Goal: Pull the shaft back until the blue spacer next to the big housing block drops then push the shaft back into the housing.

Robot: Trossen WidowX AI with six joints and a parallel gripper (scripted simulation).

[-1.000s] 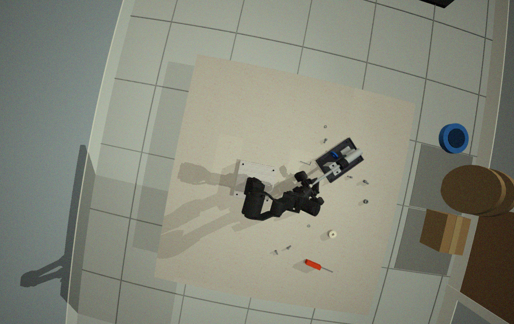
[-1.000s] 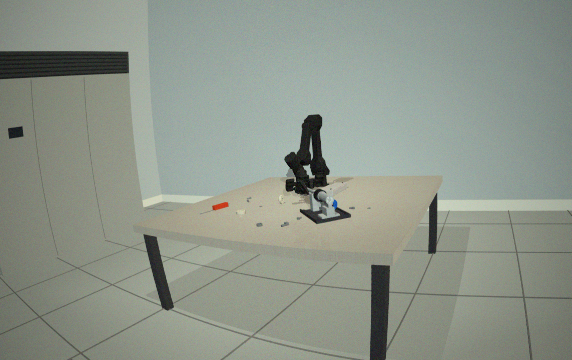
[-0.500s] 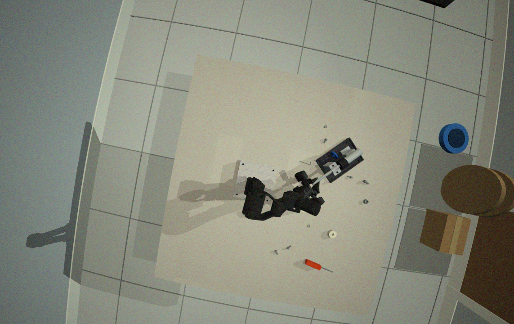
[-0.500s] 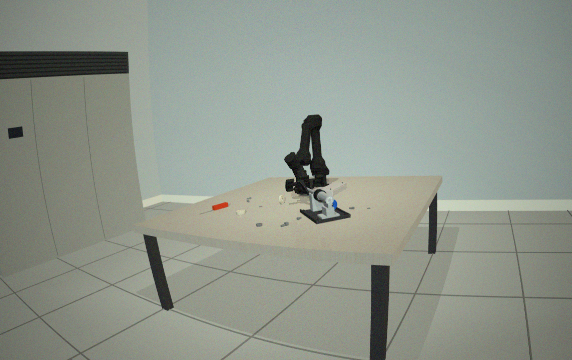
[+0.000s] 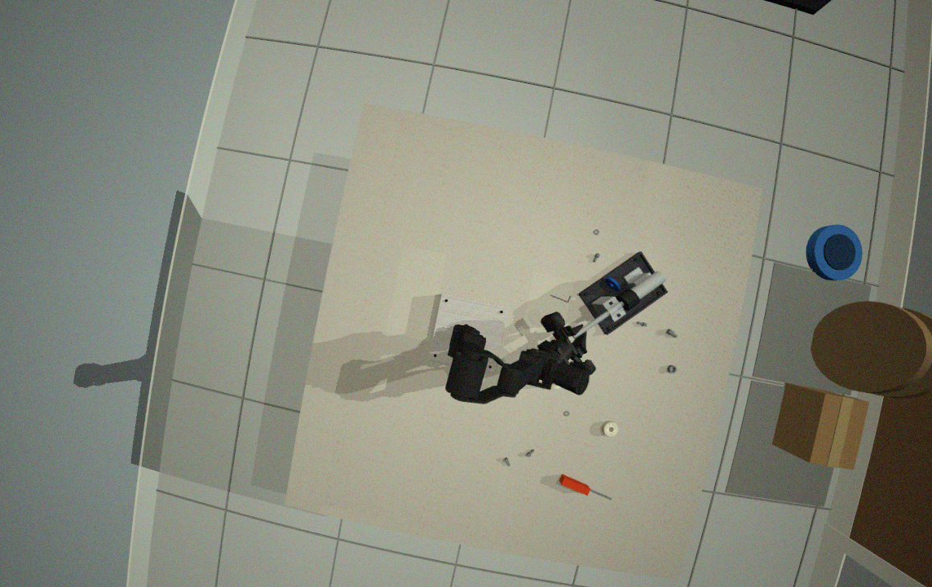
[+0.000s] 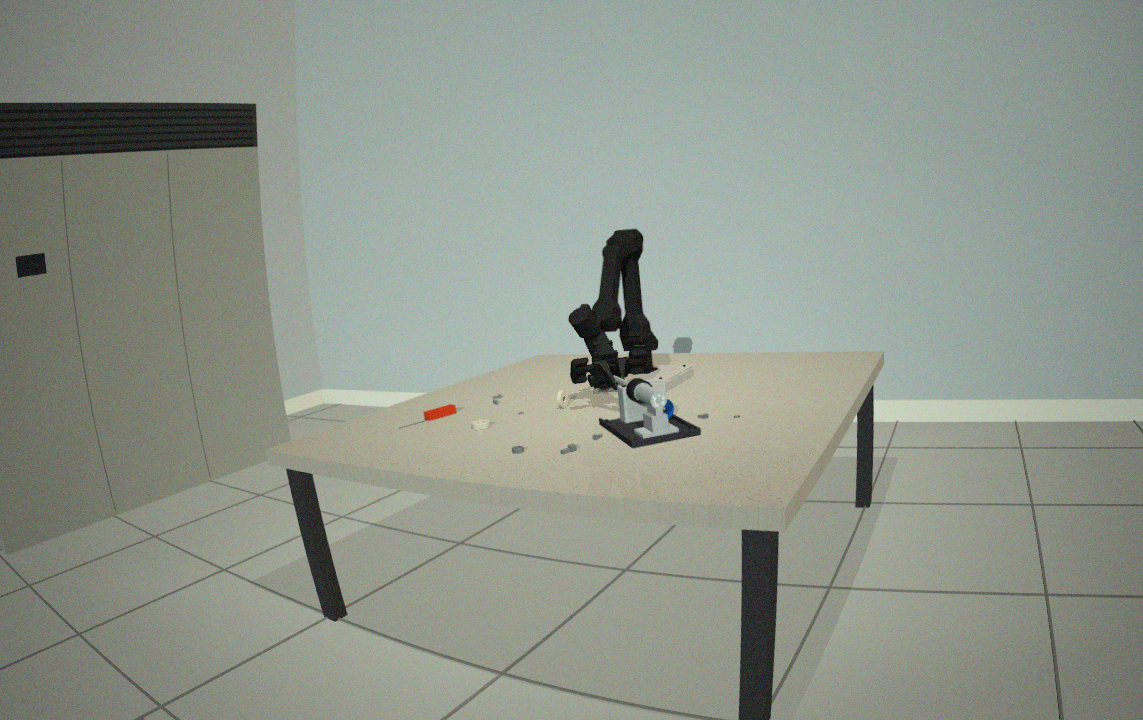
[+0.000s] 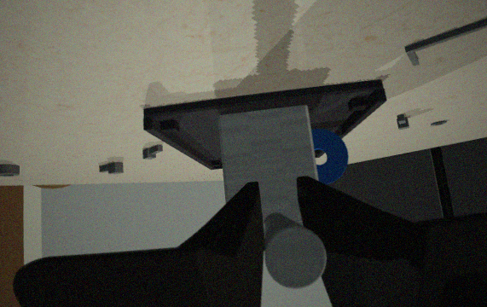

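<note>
Right now my gripper tip is 4 cm short of the grey shaft, 5 cm to the right of it and 2 cm below it. Also, from my gripper tip: white ring 18 cm ahead, 28 cm to the right, 5 cm below; blue spacer 7 cm ahead, 14 cm to the left, 3 cm below.
</note>
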